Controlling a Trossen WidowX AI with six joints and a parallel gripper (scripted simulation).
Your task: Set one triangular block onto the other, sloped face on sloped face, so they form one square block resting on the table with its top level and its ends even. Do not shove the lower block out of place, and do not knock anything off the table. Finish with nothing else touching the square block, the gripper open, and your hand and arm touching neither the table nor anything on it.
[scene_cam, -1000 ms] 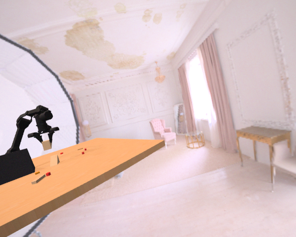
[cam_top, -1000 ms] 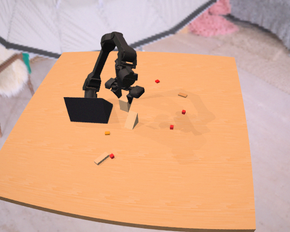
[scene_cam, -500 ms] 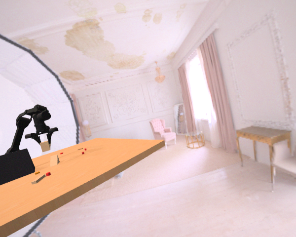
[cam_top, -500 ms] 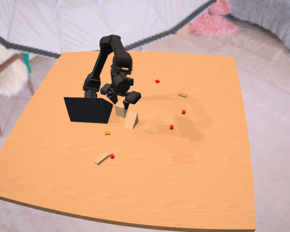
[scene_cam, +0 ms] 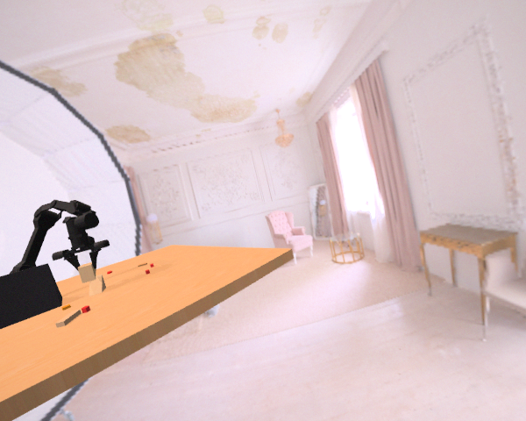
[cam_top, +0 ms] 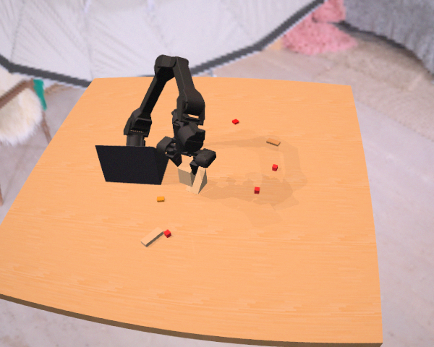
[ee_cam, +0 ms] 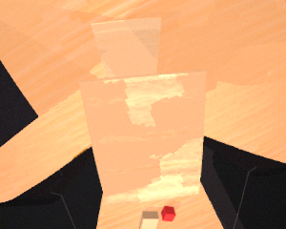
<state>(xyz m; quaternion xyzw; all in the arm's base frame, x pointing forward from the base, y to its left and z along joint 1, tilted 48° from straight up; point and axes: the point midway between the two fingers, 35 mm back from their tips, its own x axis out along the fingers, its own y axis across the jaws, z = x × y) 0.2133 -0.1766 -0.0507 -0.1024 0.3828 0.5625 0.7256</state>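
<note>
Right now the triangular block is 20 mm ahead of my gripper tip, 50 mm to the left of it and 90 mm below it. From my gripper tip the other things lie so: orange piece: 100 mm behind, 30 mm to the right, 100 mm below.
</note>
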